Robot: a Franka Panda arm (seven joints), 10 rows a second.
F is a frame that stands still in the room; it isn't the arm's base.
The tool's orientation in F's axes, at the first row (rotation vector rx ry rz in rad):
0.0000 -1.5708 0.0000
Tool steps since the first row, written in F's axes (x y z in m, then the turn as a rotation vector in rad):
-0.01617 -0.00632 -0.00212 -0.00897 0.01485 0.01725
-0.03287 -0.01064 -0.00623 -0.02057 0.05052 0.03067
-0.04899 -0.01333 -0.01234 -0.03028 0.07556 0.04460
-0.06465 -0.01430 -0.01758 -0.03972 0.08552 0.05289
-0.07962 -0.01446 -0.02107 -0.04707 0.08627 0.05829
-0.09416 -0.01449 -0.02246 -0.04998 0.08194 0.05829
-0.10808 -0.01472 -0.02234 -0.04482 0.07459 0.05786
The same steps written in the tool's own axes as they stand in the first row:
-0.00212 -0.00632 0.01617 0.01725 0.01485 0.00897
-0.00623 -0.01064 0.03287 0.03067 0.05052 0.02057
-0.01234 -0.01333 0.04899 0.04460 0.07556 0.03028
-0.01758 -0.01430 0.06465 0.05289 0.08552 0.03972
-0.02107 -0.01446 0.07962 0.05829 0.08627 0.04707
-0.02246 -0.01449 0.09416 0.05829 0.08194 0.04998
-0.02234 -0.01472 0.10808 0.05786 0.07459 0.04482

